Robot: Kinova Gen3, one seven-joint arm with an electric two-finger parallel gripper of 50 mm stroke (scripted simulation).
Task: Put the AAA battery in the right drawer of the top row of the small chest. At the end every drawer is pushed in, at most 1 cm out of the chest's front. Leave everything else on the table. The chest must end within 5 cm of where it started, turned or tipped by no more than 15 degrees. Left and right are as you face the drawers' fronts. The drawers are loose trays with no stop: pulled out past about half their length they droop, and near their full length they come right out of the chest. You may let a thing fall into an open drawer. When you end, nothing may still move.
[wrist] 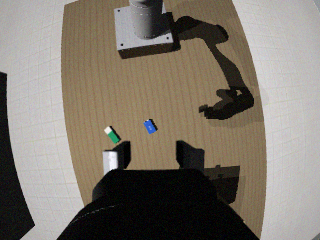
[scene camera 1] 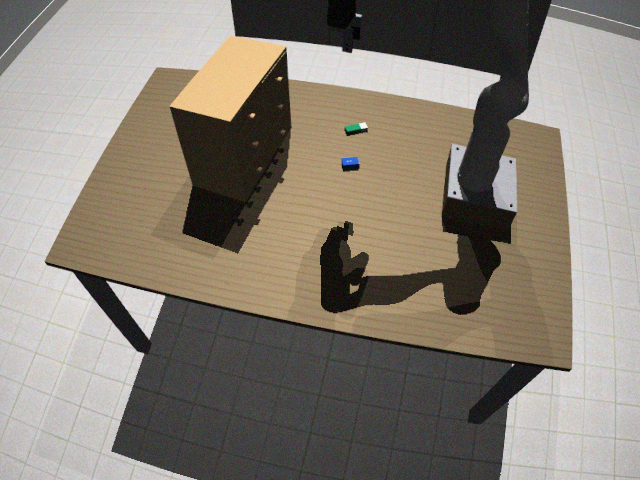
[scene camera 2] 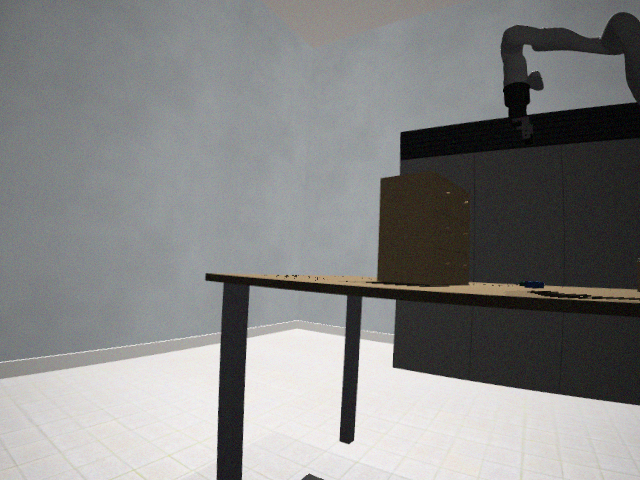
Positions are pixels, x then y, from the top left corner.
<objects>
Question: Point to a small wooden chest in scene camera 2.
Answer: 406, 221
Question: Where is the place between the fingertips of the gripper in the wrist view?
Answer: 153, 150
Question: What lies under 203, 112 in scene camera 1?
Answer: A small wooden chest.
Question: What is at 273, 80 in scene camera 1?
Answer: A drawer.
</objects>
